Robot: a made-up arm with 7 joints. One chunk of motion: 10 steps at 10 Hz.
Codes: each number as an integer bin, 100 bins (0 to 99) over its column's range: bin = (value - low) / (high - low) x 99, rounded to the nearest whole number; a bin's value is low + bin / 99 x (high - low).
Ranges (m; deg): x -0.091..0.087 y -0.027..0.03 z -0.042..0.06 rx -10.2..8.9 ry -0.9..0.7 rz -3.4..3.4
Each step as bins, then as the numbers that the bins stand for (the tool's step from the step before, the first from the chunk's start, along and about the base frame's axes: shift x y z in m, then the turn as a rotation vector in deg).
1 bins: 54 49 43 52 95 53
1 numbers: 0.00609 0.00121 0.00230 -0.168 0.635 0.240
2 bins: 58 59 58 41 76 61
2 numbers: 0.01328 0.00697 0.01776 -2.290 0.328 0.790
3 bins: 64 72 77 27 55 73
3 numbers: 0.02407 0.01445 0.03733 -4.991 -0.011 1.614
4 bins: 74 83 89 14 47 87
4 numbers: 0.04205 0.02079 0.04970 -7.499 -0.140 2.576
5 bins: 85 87 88 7 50 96
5 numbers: 0.06183 0.02309 0.04867 -8.849 -0.092 3.194
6 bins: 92 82 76 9 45 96
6 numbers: 0.07441 0.02021 0.03630 -8.464 -0.173 3.194
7 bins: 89 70 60 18 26 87
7 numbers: 0.06902 0.01330 0.01982 -6.727 -0.480 2.576
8 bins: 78 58 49 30 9 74
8 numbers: 0.04924 0.00639 0.00848 -4.412 -0.755 1.683
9 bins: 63 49 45 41 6 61
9 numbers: 0.02227 0.00121 0.00436 -2.290 -0.803 0.790
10 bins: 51 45 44 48 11 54
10 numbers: 0.00070 -0.00109 0.00333 -0.939 -0.722 0.309
